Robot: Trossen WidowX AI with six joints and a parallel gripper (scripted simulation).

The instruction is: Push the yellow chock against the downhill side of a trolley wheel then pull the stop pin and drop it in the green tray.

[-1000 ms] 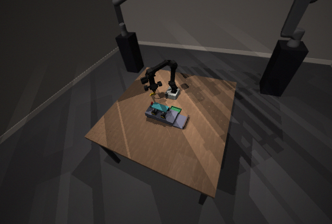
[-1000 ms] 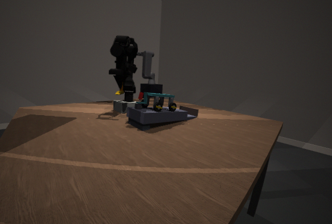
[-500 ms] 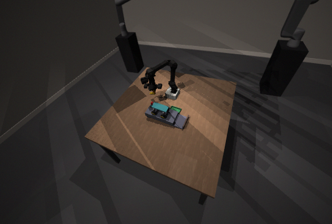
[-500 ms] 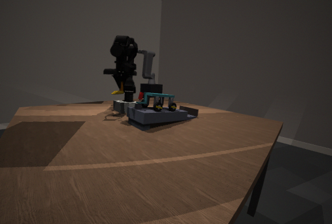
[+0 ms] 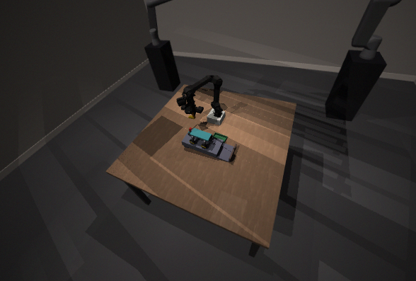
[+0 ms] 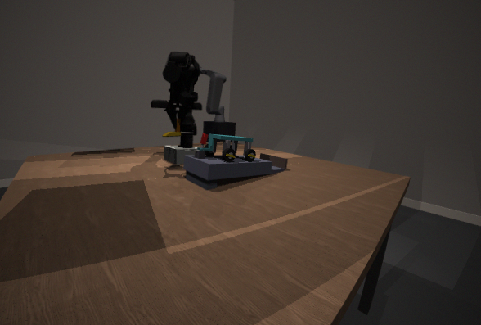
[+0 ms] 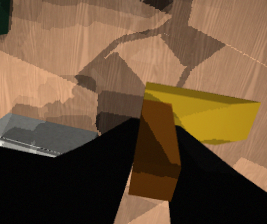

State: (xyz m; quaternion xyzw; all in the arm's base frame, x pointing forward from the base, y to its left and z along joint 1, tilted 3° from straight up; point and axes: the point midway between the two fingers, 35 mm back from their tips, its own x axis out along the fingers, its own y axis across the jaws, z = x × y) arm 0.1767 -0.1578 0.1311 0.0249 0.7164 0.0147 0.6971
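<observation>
Right now the red-headed stop pin is 14 cm ahead of my gripper tip, 5 cm below it and 2 cm to the left of it. Also, from my gripper tip: teal trolley 16 cm ahead, 12 cm to the left, 6 cm below; yellow chock 2 cm to the right, 1 cm below; grey ramp 16 cm ahead, 13 cm to the left, 13 cm below.
</observation>
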